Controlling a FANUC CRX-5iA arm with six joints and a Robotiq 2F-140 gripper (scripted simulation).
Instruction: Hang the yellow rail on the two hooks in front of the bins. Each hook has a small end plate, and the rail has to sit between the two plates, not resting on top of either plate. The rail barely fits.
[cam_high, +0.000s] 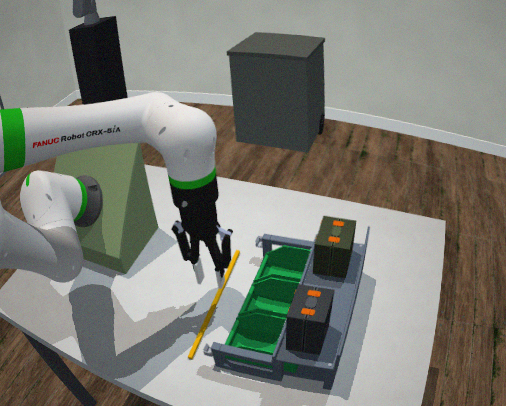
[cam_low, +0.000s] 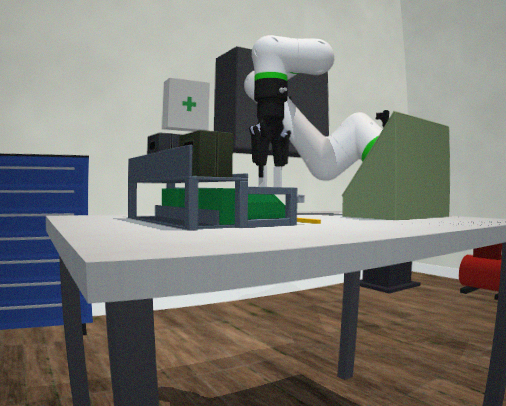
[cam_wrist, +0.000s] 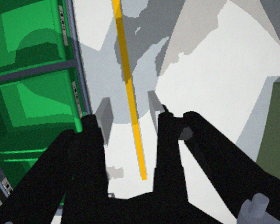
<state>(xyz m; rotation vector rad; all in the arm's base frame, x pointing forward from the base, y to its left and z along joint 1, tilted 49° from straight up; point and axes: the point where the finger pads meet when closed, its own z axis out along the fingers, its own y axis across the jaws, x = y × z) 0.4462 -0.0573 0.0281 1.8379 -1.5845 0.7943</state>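
Right now my hand is 11 cm above the yellow rail.
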